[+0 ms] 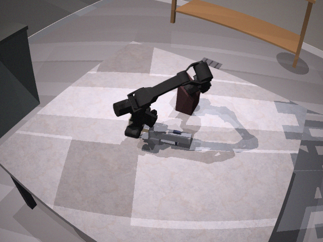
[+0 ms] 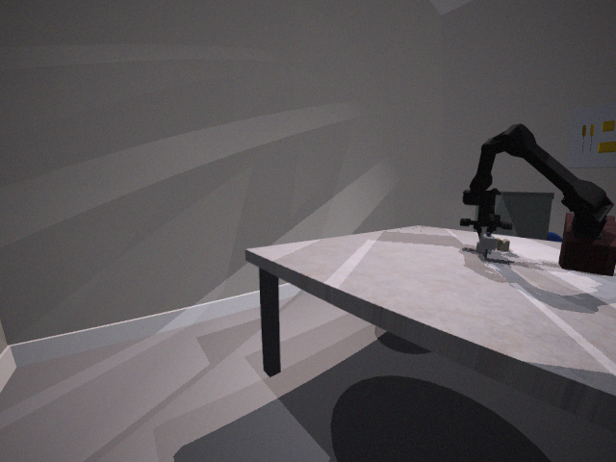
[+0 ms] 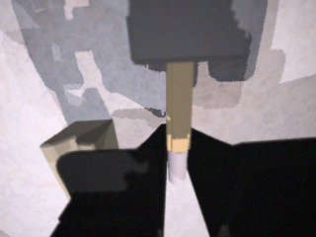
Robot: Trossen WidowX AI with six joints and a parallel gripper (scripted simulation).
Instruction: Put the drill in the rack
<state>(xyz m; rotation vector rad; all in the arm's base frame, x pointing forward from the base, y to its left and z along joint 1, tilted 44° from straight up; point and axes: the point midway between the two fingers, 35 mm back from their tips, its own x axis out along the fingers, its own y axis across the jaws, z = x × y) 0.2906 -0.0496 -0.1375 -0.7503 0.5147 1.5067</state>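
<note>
My gripper tip is 40 mm to the right of the drill, 40 mm below it and 10 mm past it. Round my gripper tip: grey housing 140 mm to the left, 30 mm above, 20 mm behind; then key 170 mm to the left, 40 mm above, 30 mm behind; then rack 70 mm behind, 40 mm to the right, 10 mm above.
</note>
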